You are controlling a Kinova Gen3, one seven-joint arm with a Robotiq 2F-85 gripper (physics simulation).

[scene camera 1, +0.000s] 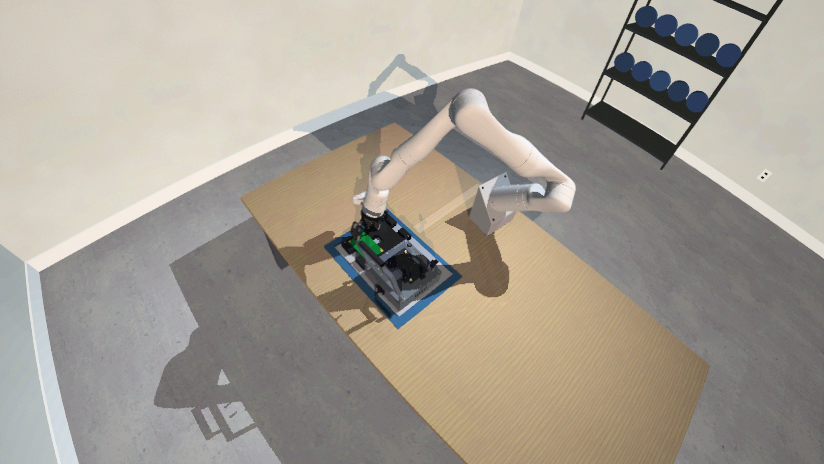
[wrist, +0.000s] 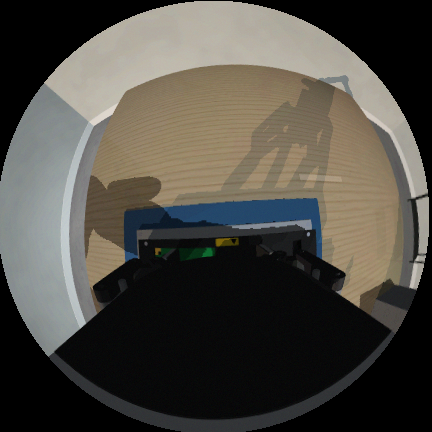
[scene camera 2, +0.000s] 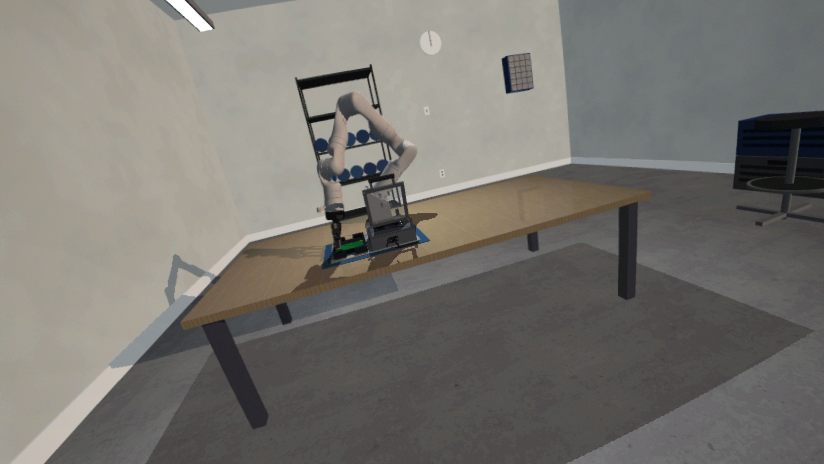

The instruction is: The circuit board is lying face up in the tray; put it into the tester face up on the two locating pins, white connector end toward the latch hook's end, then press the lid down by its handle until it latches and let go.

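Frame: origin at the arm's base, x ahead, y left, z up, level; centimetres.
Seen in the pictures: gripper, between the fingertips: (scene camera 1: 366, 233) (scene camera 2: 338, 246); arm's base, origin of its link: (scene camera 1: 497, 199).
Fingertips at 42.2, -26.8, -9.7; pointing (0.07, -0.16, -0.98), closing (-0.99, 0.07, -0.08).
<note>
Offsets run from my fingertips to a thing's top centre, as dx, dy, dz. Level surfaces: height alone.
The green circuit board @[+4.2, +4.2, +0.3] (scene camera 1: 369, 244) (scene camera 2: 352, 246) (wrist: 200, 254) lies in the black tray (scene camera 1: 393, 235) (wrist: 190, 243), beside the tester. Its face and its white connector end are too small or covered to judge. The grey tester (scene camera 1: 423, 289) (scene camera 2: 399, 236) has its lid @[+13.8, +20.7, +20.2] (scene camera 2: 377, 208) raised steeply. The locating pins and latch hook cannot be made out clearly. My gripper (scene camera 1: 363, 231) (scene camera 2: 337, 246) (wrist: 217, 255) points down low at the tray, at the board's side away from the tester. Its fingers are wide apart over the board and tray with nothing held. The wrist housing hides part of the board.
Tray and tester stand on a blue mat @[dz -2.3] (scene camera 1: 399, 320) (scene camera 2: 423, 234) (wrist: 250, 209) near the edge of the wooden table @[dz -2.4] (scene camera 1: 547, 345) (scene camera 2: 490, 213) (wrist: 210, 125). The raised lid stands close beside my arm. The arm's base bracket (scene camera 1: 484, 216) is at the opposite table edge.
</note>
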